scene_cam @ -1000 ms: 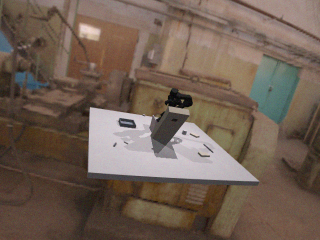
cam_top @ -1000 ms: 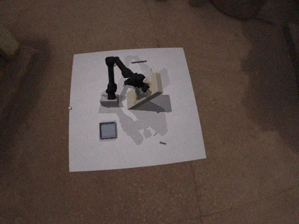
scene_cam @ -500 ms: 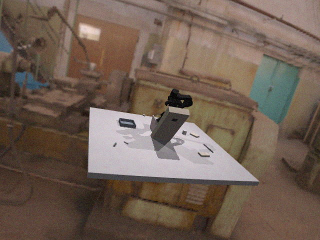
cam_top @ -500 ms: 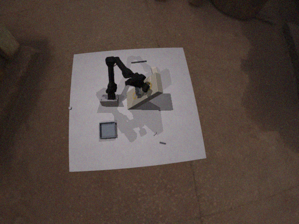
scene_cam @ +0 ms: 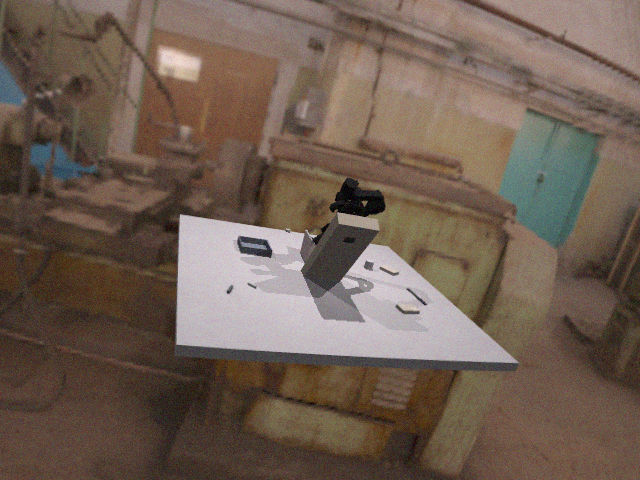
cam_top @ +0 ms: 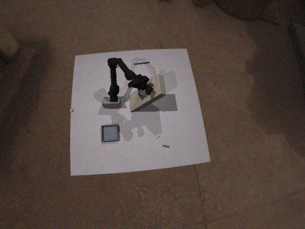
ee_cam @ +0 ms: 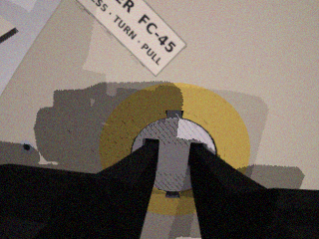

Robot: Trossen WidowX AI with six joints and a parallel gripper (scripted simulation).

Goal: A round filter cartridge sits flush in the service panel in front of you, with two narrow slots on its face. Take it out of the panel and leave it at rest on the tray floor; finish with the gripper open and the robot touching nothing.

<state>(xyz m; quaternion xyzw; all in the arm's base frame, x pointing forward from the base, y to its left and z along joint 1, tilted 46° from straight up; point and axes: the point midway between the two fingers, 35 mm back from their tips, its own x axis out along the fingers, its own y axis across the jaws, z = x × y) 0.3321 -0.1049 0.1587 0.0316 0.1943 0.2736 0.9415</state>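
The filter cartridge is 10 mm ahead of my gripper tip and 10 mm below it. The rest, counted from my gripper tip: grey tray: 370 mm behind, 340 mm to the right, 270 mm below.
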